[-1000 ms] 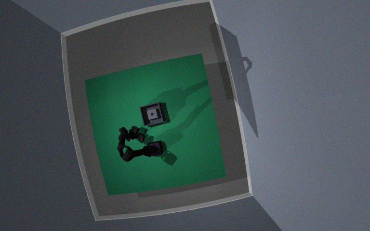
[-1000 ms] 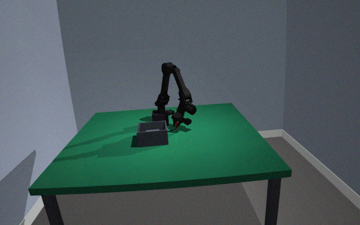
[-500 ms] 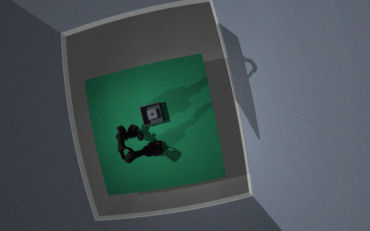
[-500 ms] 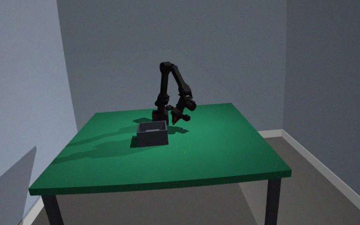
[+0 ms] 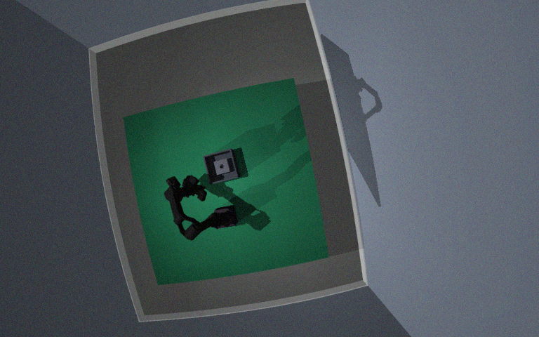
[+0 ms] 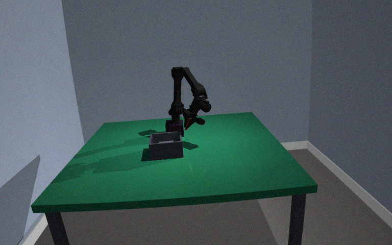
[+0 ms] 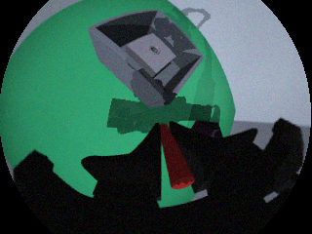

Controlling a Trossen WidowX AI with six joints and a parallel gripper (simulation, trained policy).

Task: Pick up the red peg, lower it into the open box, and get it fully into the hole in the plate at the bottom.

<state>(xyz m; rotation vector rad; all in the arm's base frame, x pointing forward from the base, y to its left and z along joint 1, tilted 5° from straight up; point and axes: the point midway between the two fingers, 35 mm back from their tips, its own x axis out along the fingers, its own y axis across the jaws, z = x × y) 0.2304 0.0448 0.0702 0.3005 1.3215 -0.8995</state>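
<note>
Now: gripper tip 90 mm short of the light grey plate, 140 mm to the left of it and 70 mm above it. The rest, counted from my gripper tip: red peg 20 mm to the left, 20 mm above; dark grey box 90 mm ahead, 140 mm to the right, 90 mm below.
</note>
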